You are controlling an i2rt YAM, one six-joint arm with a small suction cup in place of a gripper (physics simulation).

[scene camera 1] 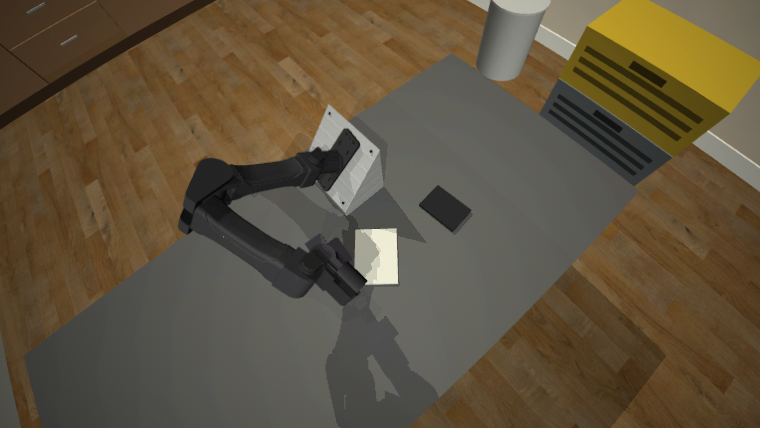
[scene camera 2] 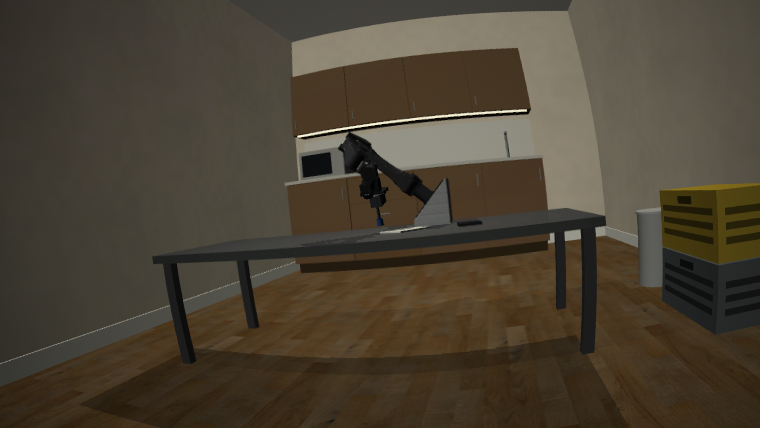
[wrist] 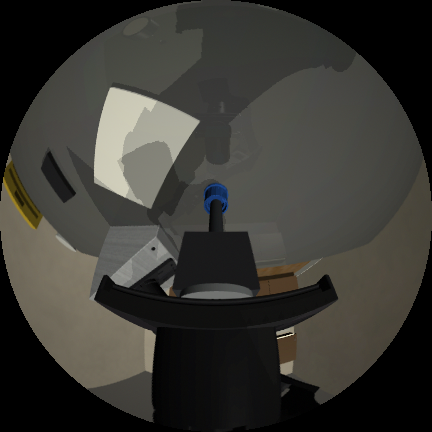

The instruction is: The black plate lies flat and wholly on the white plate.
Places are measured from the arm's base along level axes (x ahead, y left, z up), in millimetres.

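Pixels of known places: hand, its tool point: [scene camera 2: 380, 224] [wrist: 215, 193]; arm's base, origin of its link: [scene camera 1: 336, 161] [scene camera 2: 431, 199] [wrist: 144, 284].
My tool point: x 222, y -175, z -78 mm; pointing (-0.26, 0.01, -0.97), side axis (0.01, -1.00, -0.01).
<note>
Ahead of a thing's pixels: the offset from my tool point to its middle. Level surfaces: height alone.
The black plate @[dz -24, dx +52, dy +367 mm] [scene camera 1: 445, 208] [scene camera 2: 469, 222] [wrist: 57, 177] lies flat on the grey table, apart from the white plate. The white plate @[dz -26, dx +49, dy +114 mm] [scene camera 1: 385, 255] [scene camera 2: 402, 230] [wrist: 115, 135] lies flat on the table, partly in the arm's shadow. My gripper, a blue suction cup [scene camera 2: 379, 221] [wrist: 216, 197], points down low over the table beside the white plate and carries nothing. Whether it touches the table I cannot tell. In scene camera 1 the cup is hidden by the arm's wrist.
The arm's base is fixed to a light grey wedge block [scene camera 1: 366, 183] [scene camera 2: 437, 208] [wrist: 125, 245] on the table @[dz -28 mm] [scene camera 1: 505, 186] [scene camera 2: 265, 247], near both plates. Yellow [scene camera 1: 675, 42] and grey crates [scene camera 1: 600, 138] and a white bin [scene camera 1: 507, 45] stand on the floor beyond the table.
</note>
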